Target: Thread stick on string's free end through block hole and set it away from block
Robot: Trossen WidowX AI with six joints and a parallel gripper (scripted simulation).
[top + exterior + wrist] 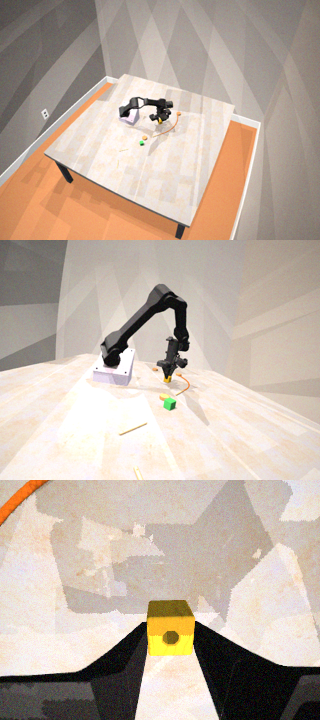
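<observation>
My gripper tip is 13 cm to the left of the thin wooden stick, 5 cm short of it and 2 cm above it. From my gripper tip the other things lie so: yellow wooden block (right at my gripper tip); then green cube (28 cm to the right, 3 cm behind, 1 cm below).
</observation>
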